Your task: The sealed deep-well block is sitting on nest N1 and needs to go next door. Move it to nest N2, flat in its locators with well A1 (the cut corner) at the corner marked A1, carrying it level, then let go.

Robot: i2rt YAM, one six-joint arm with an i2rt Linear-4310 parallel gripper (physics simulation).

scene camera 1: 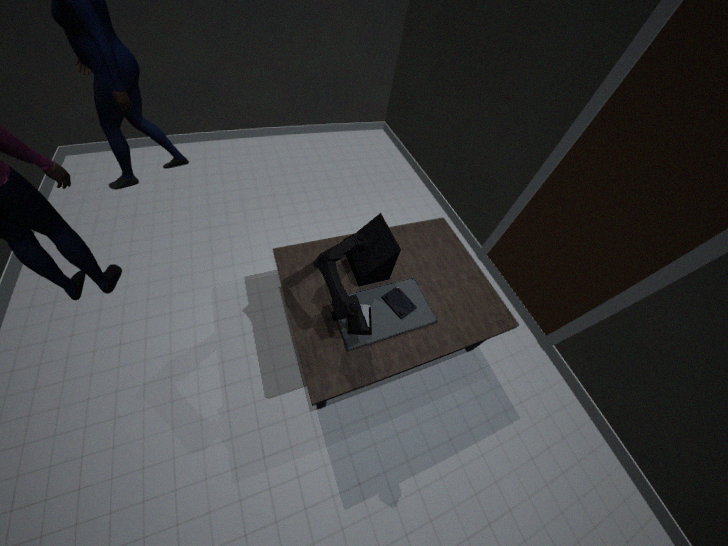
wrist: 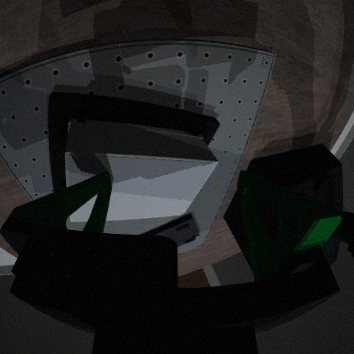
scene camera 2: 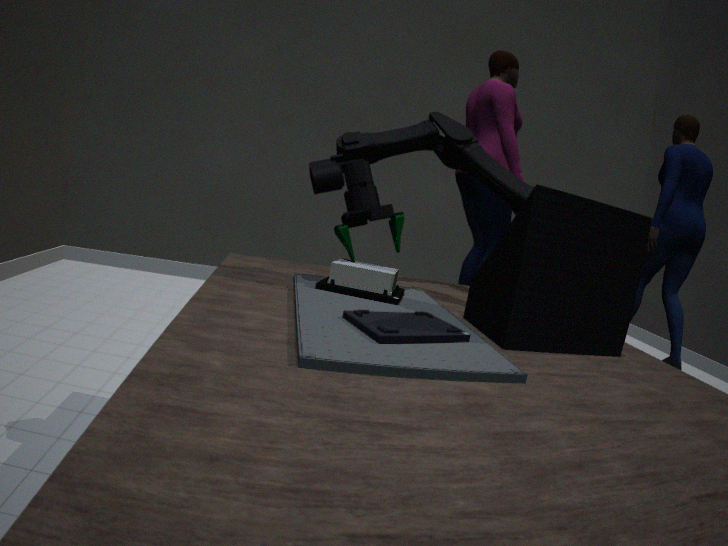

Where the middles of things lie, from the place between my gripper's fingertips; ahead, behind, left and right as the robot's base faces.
I see the deep-well block (scene camera 2: 358,275) 4 cm below my hand, 3 cm to the left of it and 3 cm ahead of it.
